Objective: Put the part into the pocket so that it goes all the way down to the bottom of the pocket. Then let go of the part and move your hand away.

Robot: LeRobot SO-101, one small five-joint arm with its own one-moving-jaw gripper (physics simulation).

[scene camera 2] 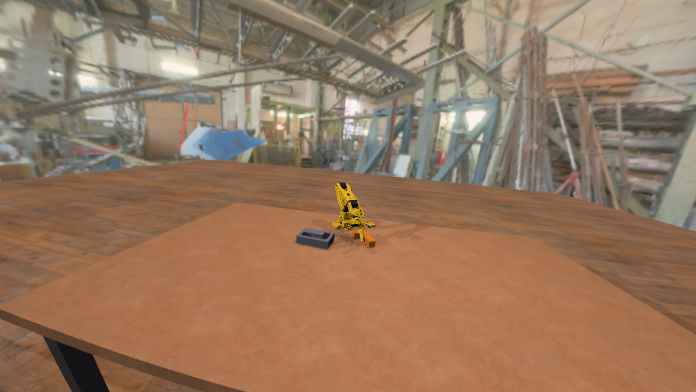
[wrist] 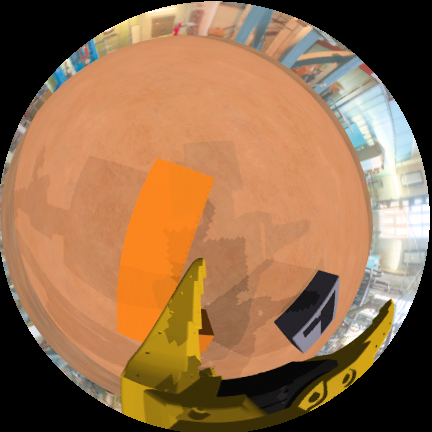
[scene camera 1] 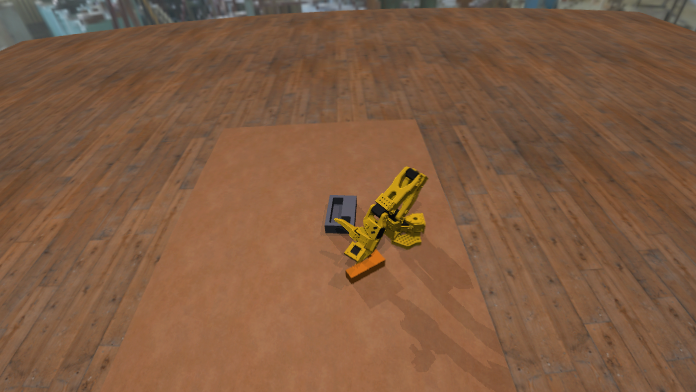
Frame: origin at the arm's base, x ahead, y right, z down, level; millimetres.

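Where they show: hand, tool point: (scene camera 2: 361, 240) (wrist: 204, 264) (scene camera 1: 356, 262); arm's base, link origin: (scene camera 2: 342, 228) (scene camera 1: 398, 235).
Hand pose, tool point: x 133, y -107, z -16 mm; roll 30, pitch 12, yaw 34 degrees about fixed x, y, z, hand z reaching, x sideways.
Things, the pixels of their top centre, and the offset from my tool point. Level surfaces: height alone.
- orange L-shaped part, top centre: (wrist: 176, 288) (scene camera 1: 362, 261) (scene camera 2: 363, 235) dz -14, dx -16, dy -5 mm
- dark grey block with the pocket, top centre: (wrist: 321, 324) (scene camera 1: 341, 209) (scene camera 2: 316, 234) dz -20, dx +38, dy +195 mm
- brown table top, surface height: dz +16 mm
The orange L-shaped part (scene camera 1: 365, 268) (scene camera 2: 370, 241) (wrist: 145, 240) lies on the brown table top, outside the pocket. Its short leg is partly hidden behind my fixed jaw in the wrist view. The dark grey block with the pocket (scene camera 1: 351, 207) (scene camera 2: 312, 241) (wrist: 300, 302) stands apart from the part, farther back in scene camera 1. Its recess shows no part in it. My gripper (scene camera 1: 351, 239) (scene camera 2: 368, 233) (wrist: 296, 280) is wide open and empty. The fixed jaw points down close to the part and overlaps its inner edge in the wrist view; contact cannot be told. The moving jaw is swung out toward the pocket block's side.
The brown table top (scene camera 1: 250, 300) (scene camera 2: 250, 310) (wrist: 200, 90) lies under the part and the block. The yellow arm's base (scene camera 1: 407, 240) stands to the right of the pocket block in scene camera 1. The arm's shadows fall across the table around the part.
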